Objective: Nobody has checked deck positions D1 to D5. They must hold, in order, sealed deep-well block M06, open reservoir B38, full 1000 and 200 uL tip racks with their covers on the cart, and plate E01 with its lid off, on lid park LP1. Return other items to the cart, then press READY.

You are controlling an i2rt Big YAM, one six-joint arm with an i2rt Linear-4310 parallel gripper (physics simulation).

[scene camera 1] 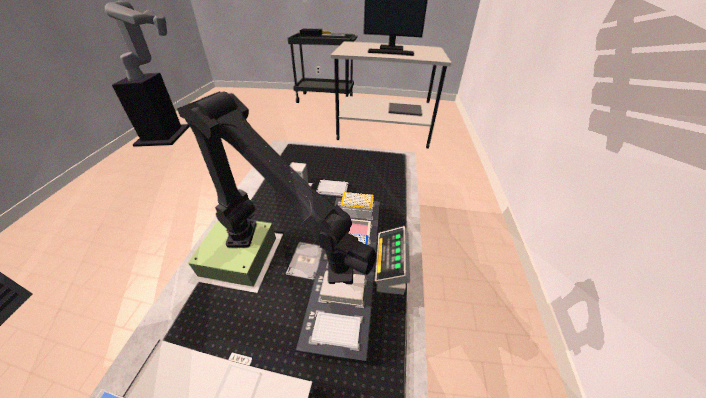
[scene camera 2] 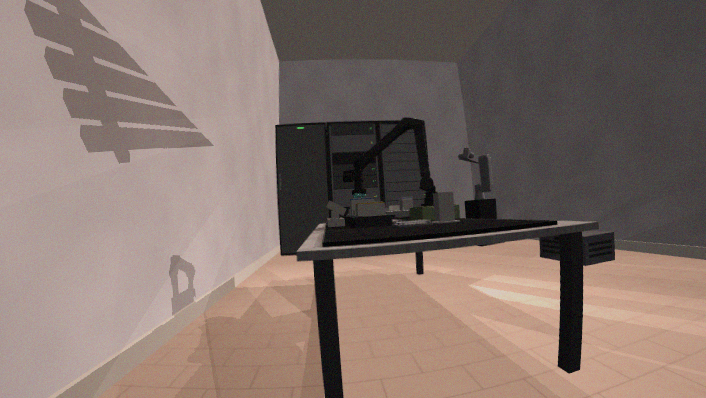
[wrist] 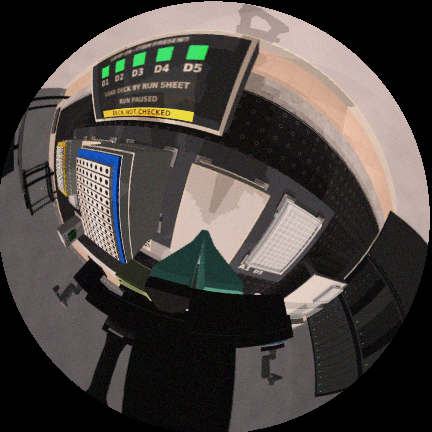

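Seen in the pictures: gripper, between the fingertips: (scene camera 1: pixel 343 280) (wrist: pixel 203 234); arm's base, origin of its link: (scene camera 1: pixel 242 234) (scene camera 2: pixel 432 206) (wrist: pixel 135 294).
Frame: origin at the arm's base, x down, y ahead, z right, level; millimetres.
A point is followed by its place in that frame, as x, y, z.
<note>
My gripper (scene camera 1: pixel 341 281) @(-28, 374, 214) (scene camera 2: pixel 359 194) @(-28, 374, 214) (wrist: pixel 203 234) @(-28, 374, 214) is shut and empty, its green fingers above the plain pale-topped block (scene camera 1: pixel 342 294) @(-14, 369, 252) (wrist: pixel 220 205) @(-14, 403, 225) at D4. A white welled plate (scene camera 1: pixel 336 330) @(15, 350, 347) (wrist: pixel 287 235) @(15, 371, 334) sits at D5. A blue-rimmed tip rack (scene camera 1: pixel 362 239) @(-69, 438, 89) (wrist: pixel 97 205) @(-69, 403, 114) stands next to D4, partly hidden by the arm in scene camera 1. A pink-filled tray (scene camera 1: pixel 359 228) @(16, 438, -36) is beyond it. A yellow-rimmed tip rack (scene camera 1: pixel 357 200) @(-36, 435, -139) (wrist: pixel 61 167) @(-36, 436, -116) is at the far end. The tilted screen (scene camera 1: pixel 392 254) @(-43, 533, 133) (wrist: pixel 160 90) @(-32, 511, 151) shows five green lamps and "DECK NOT CHECKED". No READY button is readable.
A clear, labelled flat piece (scene camera 1: pixel 304 259) @(68, 231, 65) lies between the deck strip (scene camera 1: pixel 306 341) @(28, 267, 371) and the green arm base (scene camera 1: pixel 225 255) @(1, -35, 93). A white flat item (scene camera 1: pixel 332 187) @(58, 328, -341) and a pale box (scene camera 1: pixel 299 170) @(-54, 184, -328) are farther back. The pale cart surface (scene camera 1: pixel 190 372) @(16, -27, 454) is at the near left.
</note>
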